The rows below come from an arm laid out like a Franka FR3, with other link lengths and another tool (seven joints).
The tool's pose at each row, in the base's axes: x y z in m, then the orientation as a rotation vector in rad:
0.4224 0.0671 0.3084 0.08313 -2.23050 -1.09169
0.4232 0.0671 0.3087 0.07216 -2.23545 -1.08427
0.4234 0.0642 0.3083 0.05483 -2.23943 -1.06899
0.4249 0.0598 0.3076 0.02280 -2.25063 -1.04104
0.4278 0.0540 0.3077 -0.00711 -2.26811 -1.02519
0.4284 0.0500 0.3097 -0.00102 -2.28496 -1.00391
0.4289 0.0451 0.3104 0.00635 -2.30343 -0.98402
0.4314 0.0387 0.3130 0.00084 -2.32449 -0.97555
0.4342 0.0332 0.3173 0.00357 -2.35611 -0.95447
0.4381 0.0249 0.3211 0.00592 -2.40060 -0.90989
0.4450 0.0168 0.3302 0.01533 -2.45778 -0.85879
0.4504 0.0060 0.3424 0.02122 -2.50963 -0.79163
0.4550 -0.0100 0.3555 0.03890 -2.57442 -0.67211
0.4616 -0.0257 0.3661 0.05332 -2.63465 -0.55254
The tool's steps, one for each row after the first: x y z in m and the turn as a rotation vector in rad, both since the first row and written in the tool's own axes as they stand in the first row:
-0.0005 0.0004 -0.0006 0.00370 -0.00509 0.00876
0.0001 -0.0017 -0.0025 0.01051 -0.00884 0.02500
0.0000 -0.0048 -0.0061 0.02425 -0.01957 0.05367
-0.0004 -0.0079 -0.0118 0.03288 -0.03914 0.07418
0.0014 -0.0089 -0.0158 0.05357 -0.04534 0.07353
0.0030 -0.0115 -0.0197 0.07415 -0.05313 0.07093
0.0044 -0.0132 -0.0267 0.08501 -0.07060 0.07140
0.0062 -0.0131 -0.0340 0.10918 -0.09117 0.06805
0.0078 -0.0149 -0.0436 0.15202 -0.11710 0.06946
0.0097 -0.0121 -0.0572 0.20396 -0.15127 0.06411
0.0153 -0.0091 -0.0732 0.26309 -0.17942 0.06749
0.0237 -0.0090 -0.0927 0.36145 -0.20703 0.07564
0.0290 -0.0101 -0.1119 0.45697 -0.23630 0.08470

